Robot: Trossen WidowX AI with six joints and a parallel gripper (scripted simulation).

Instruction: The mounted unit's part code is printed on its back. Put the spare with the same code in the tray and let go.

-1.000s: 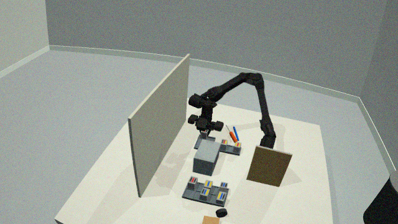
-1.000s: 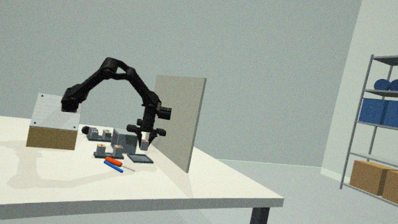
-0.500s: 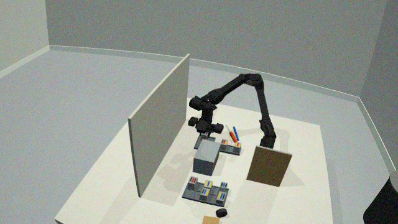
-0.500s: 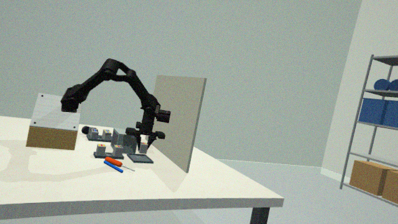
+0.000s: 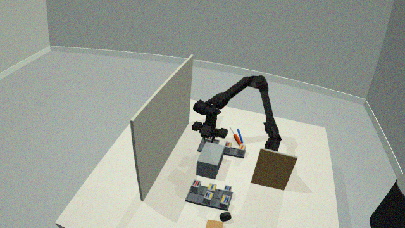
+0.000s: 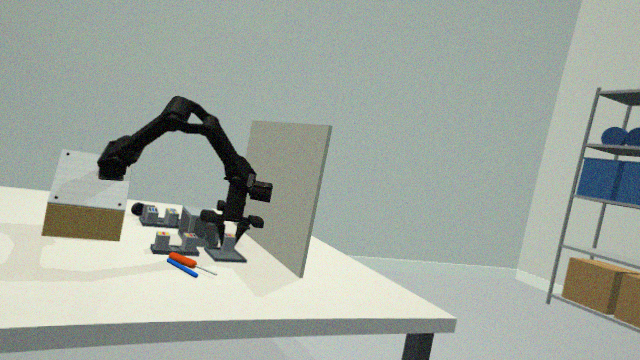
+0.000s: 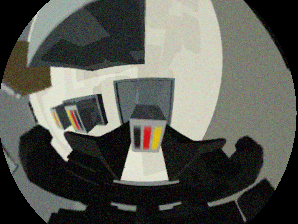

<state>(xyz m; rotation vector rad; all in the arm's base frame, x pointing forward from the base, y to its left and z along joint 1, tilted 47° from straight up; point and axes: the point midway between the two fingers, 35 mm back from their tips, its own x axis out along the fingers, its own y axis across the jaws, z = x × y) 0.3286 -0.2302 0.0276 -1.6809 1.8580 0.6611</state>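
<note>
Right now my gripper tip is 2 cm below the grey spare. The rest, counted from my gripper tip: rack: 15 cm behind, 1 cm to the left, 2 cm below; dark flat tray: 3 cm below; grey mounted unit: 5 cm behind, 18 cm to the left, 2 cm above.
</note>
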